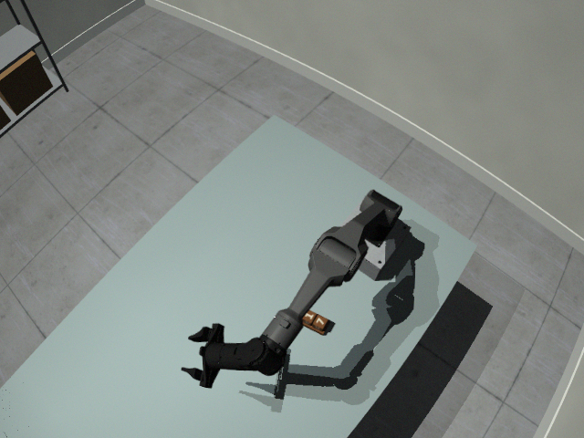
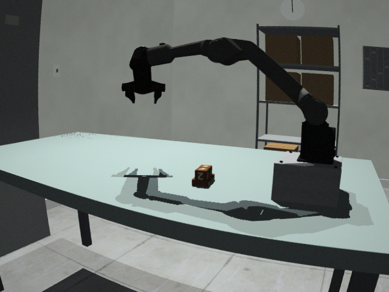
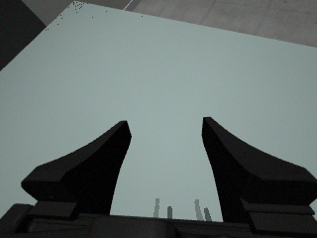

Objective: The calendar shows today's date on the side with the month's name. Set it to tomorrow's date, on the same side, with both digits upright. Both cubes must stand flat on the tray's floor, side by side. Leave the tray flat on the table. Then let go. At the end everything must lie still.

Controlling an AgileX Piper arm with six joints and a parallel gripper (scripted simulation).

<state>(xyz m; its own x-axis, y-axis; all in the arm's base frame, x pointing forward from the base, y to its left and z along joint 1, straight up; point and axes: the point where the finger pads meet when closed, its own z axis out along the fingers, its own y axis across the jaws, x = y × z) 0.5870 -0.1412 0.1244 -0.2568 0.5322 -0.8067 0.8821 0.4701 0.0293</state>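
The brown cube lies 290 mm behind my hand, 170 mm to the left of it and 190 mm below it. The rest, counted from my hand: brown tray 290 mm behind, 150 mm to the left, 210 mm below.
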